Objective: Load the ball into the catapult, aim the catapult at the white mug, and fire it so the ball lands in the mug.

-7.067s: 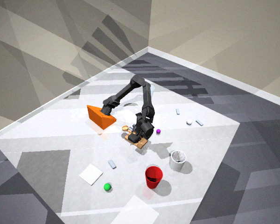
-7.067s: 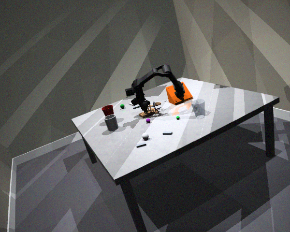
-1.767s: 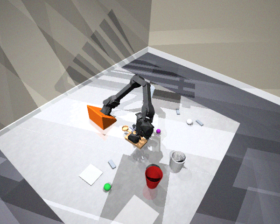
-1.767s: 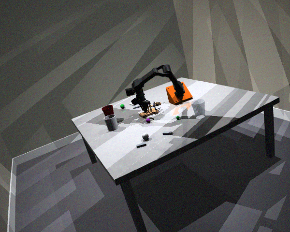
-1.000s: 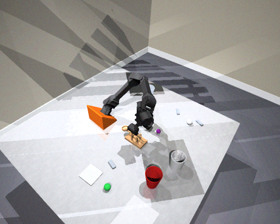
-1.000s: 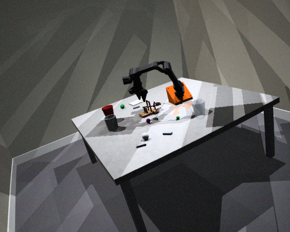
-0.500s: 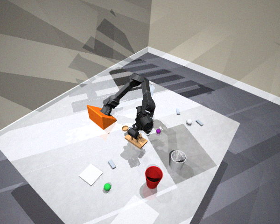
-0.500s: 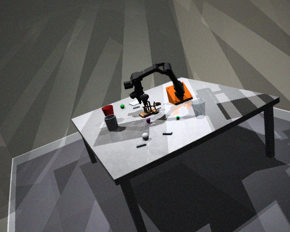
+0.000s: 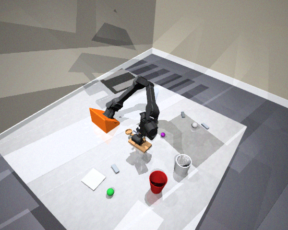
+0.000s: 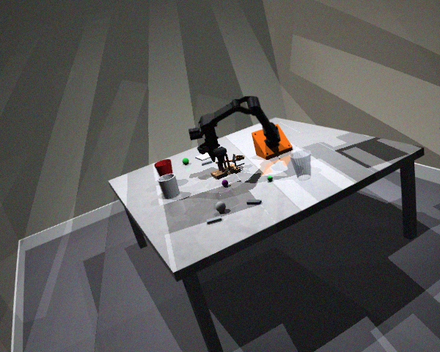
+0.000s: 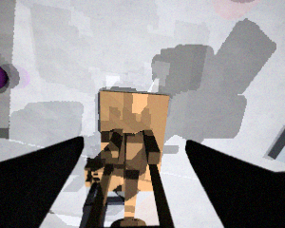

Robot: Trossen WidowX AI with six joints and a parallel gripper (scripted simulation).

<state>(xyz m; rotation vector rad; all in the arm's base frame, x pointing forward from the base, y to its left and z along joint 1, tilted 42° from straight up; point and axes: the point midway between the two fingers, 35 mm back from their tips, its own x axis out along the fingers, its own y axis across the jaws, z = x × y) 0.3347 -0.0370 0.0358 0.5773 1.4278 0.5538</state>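
The purple ball lies 16 cm to the left of my gripper tip, 5 cm below it and 5 cm ahead of it. Round my gripper tip: red cup: 24 cm ahead, 18 cm to the right, 3 cm below; then white mug: 28 cm ahead, 3 cm below, 1 cm to the left; then catapult: 7 cm behind, 2 cm to the left, 1 cm below.
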